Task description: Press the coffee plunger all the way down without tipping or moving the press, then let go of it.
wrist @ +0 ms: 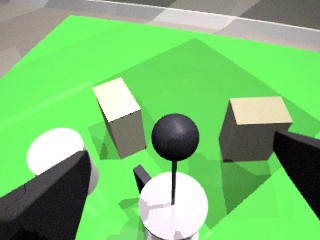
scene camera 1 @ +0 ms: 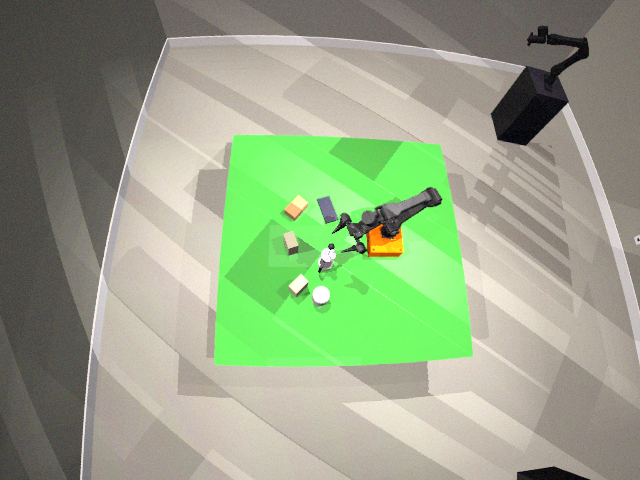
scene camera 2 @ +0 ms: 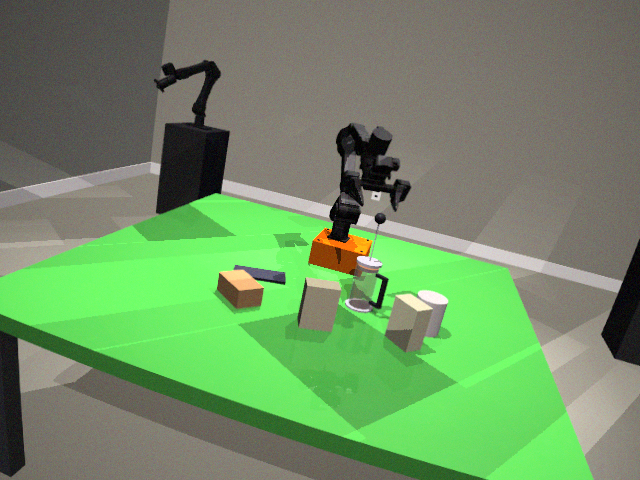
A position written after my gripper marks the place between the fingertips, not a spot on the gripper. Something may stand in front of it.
My gripper (scene camera 2: 379, 208) is open, with nothing in its grasp. Also in view: a coffee press (scene camera 2: 367, 272) and a beige box (scene camera 2: 320, 298).
My gripper shows as well in the wrist view (wrist: 183, 149).
